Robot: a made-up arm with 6 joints.
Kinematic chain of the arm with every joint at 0, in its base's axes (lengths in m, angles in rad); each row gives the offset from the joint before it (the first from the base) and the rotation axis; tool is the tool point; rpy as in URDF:
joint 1: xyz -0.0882 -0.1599 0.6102 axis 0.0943 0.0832 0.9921
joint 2: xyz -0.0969 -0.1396 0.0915 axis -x
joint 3: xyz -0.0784 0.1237 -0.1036 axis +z
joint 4: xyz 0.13 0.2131 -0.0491 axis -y
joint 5: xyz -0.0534 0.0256 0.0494 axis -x
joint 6: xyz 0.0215 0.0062 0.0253 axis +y
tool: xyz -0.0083 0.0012 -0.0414 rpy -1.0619 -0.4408 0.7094
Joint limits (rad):
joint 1: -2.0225..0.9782
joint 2: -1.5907..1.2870
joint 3: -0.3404..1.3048
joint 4: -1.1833..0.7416
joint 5: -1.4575..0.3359
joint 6: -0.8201..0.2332
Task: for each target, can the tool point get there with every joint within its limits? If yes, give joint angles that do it. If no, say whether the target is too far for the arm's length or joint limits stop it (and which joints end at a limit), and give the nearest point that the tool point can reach.
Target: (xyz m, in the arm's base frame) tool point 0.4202 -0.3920 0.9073
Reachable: no: joint limits stop it (at a limit: joint 1, joint 4) | nearest point 0.1982 -0.1810 0.7996 | short by 0.325 m
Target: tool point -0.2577 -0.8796 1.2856
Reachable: no: too far | nearest point -0.2099 -0.5200 1.0559 | short by 0.429 m
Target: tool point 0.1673 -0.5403 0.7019
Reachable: no: joint limits stop it (at a limit: joint 1, joint 4, joint 5) | nearest point 0.0823 -0.2851 0.6768 | short by 0.270 m
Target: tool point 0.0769 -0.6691 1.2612
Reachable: no: too far | nearest point -0.1361 -0.4446 1.1037 | short by 0.347 m
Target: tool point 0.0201 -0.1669 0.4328
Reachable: yes | joints -1.4208 0.5897 -0.1457 -0.7888 -1.2546 0.1266
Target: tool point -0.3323 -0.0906 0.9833
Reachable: yes | joints 0.3885 -0.9759 0.5216 -0.2352 -0.6043 -0.1705
